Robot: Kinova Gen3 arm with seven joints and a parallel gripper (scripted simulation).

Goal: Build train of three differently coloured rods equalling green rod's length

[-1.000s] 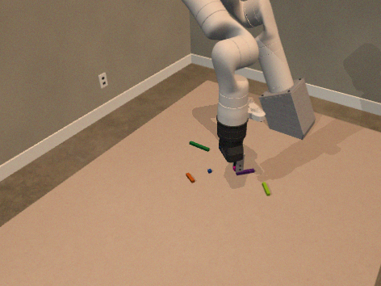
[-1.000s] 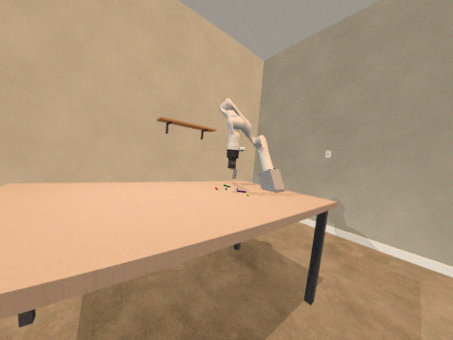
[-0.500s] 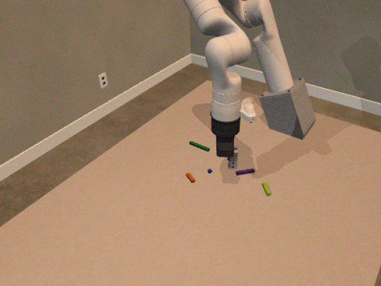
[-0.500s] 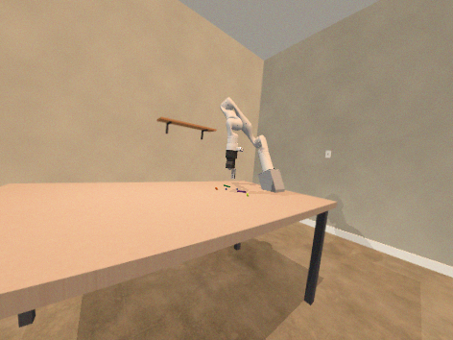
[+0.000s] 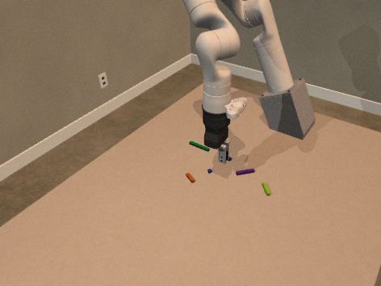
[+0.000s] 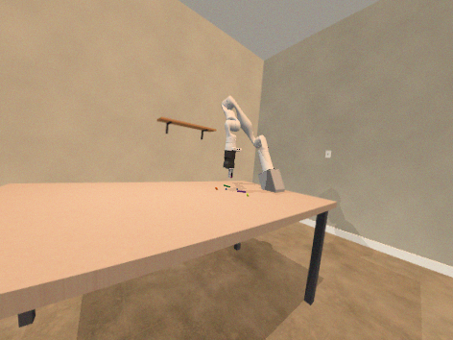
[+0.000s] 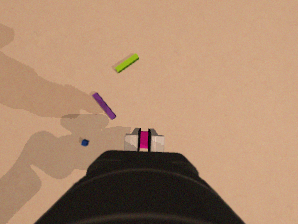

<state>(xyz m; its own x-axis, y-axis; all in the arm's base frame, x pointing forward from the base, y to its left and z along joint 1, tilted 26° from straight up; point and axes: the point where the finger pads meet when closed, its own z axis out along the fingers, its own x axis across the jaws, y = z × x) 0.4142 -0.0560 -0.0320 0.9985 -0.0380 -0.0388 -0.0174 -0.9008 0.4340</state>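
Now: hand 11 cm above the orange rod, 10 cm to the left of it and 3 cm short of it. Round my hand: magenta rod: 1 cm below; then lime rod: 13 cm to the left, 11 cm below, 4 cm behind; then purple rod: 11 cm below, 8 cm behind, 4 cm to the left.
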